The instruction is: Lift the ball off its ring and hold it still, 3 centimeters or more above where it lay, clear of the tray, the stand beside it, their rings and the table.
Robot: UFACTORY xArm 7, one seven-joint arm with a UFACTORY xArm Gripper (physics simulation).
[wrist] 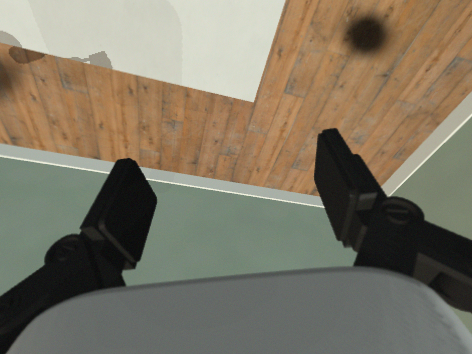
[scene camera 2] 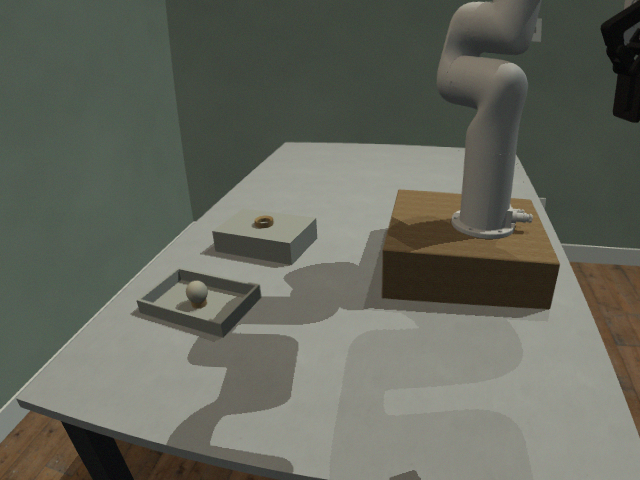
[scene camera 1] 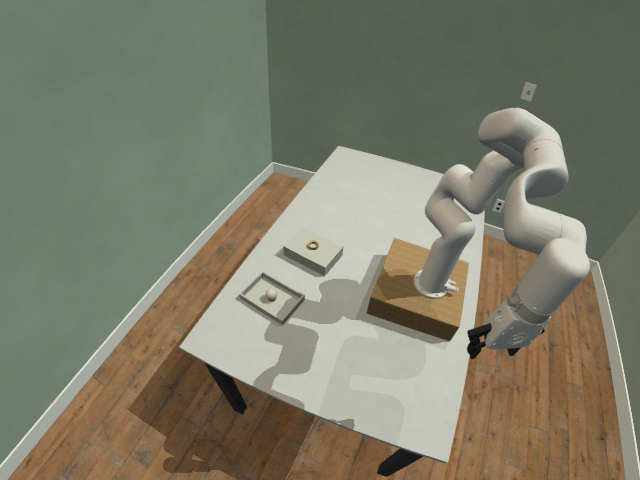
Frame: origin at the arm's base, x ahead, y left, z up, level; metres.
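Seen in the pictures: gripper, between the fingertips: (wrist: 228, 167) (scene camera 1: 489, 351); arm's base, origin of its link: (scene camera 2: 482, 225) (scene camera 1: 431, 284).
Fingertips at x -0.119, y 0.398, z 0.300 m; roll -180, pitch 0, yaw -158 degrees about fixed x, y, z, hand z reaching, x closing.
Offsets run from my fingertips to a thing's top centre. "pt": to the spot under its first point. Level surfaces: height alone.
A pale, cream ball @[0.344 m down, 0.622 m ahead, 0.183 m right] (scene camera 1: 271, 293) (scene camera 2: 196, 291) sits low inside the shallow grey tray @[0.366 m down, 0.622 m ahead, 0.183 m right] (scene camera 1: 265, 315) (scene camera 2: 180, 318). A bit of its ring @[pt 0.376 m down, 0.614 m ahead, 0.168 m right] (scene camera 2: 198, 304) shows under it in scene camera 2; most of that ring is hidden. The stand (scene camera 1: 303, 259) (scene camera 2: 252, 245), a low grey block, is beside the tray, with an empty golden ring @[pt 0.340 m down, 0.572 m ahead, 0.416 m right] (scene camera 1: 312, 249) (scene camera 2: 263, 225) on top. My gripper (scene camera 1: 492, 353) (wrist: 228, 167) is open and empty, far from the ball, past the table's right edge in scene camera 1. The ball does not show in the wrist view.
The arm's base stands on a wooden block (scene camera 1: 408, 310) (scene camera 2: 465, 279) at the right of the white table @[0.394 m down] (scene camera 1: 372, 178) (scene camera 2: 336, 165). The block lies between the gripper and the tray side in scene camera 1. Green walls rise around the wooden floor (scene camera 1: 558, 392) (wrist: 200, 130).
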